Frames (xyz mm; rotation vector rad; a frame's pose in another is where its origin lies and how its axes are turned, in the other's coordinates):
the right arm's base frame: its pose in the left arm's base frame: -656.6 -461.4 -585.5 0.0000 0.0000 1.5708
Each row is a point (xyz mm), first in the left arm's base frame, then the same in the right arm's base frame.
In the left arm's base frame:
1: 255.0 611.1 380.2
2: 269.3 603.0 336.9
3: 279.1 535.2 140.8
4: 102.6 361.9 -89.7
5: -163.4 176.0 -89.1
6: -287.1 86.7 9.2
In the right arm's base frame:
1: 1072.5 -911.6 965.7
2: 1064.4 -925.9 922.4
3: 996.6 -935.7 726.3
4: 823.3 -759.2 495.8
5: 637.4 -493.2 496.4
6: 548.1 -369.5 594.7

